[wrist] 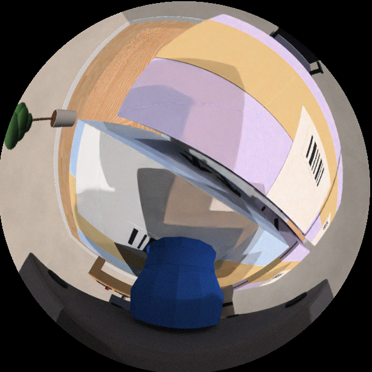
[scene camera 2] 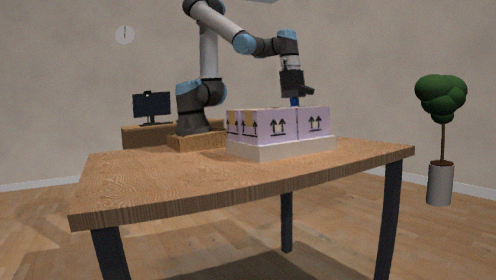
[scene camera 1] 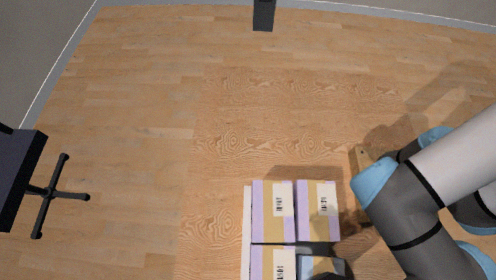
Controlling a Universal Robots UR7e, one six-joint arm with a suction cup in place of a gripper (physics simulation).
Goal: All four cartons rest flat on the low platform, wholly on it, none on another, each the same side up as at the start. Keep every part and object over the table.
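Places are measured from the arm's base along level axes (x down, y right, z back), in metres.
Pixels of known places: arm's base, origin of the base link: [scene camera 2: 193,133].
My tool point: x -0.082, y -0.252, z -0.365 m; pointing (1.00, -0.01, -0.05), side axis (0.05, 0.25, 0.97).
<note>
For each thing: its top centre in the pictures, then the offset to it from my tool point. "pt": a spot on its surface instead. Level surfaces: height alone.
- low white platform, middle of its top: [scene camera 1: 285,243] [scene camera 2: 281,137] dx +0.093, dy +0.109, dz -0.030 m
- light-blue carton, surface spot: [scene camera 1: 306,265] pt dx -0.013, dy +0.062, dz -0.011 m
- wooden table, its level: dx +0.141 m
The low white platform [scene camera 1: 246,220] [scene camera 2: 300,145] carries three lilac cartons, flat side by side: one back left [scene camera 1: 270,215] [scene camera 2: 272,127], one back right [scene camera 1: 310,215] [scene camera 2: 250,132], one front left [scene camera 1: 261,262] [scene camera 2: 317,120] [wrist: 200,120]. A light-blue carton [scene camera 1: 306,265] [wrist: 112,185] lies label up, beside the front-left one in scene camera 1; scene camera 2 hides it. Its underside is hidden, so I cannot tell whether it is wholly on the platform. My blue suction cup [scene camera 2: 294,102] [wrist: 181,241] is pressed on the light-blue carton's top, shut on it.
The wooden table [scene camera 2: 200,175] [scene camera 1: 225,125] bears my arm's wooden base block [scene camera 2: 172,142]. A narrow gap separates the light-blue carton from the lilac one beside it. A desk with a monitor [scene camera 2: 151,104], an office chair [scene camera 1: 20,175] and a plant [scene camera 2: 442,95] [wrist: 17,125] stand off the table.
</note>
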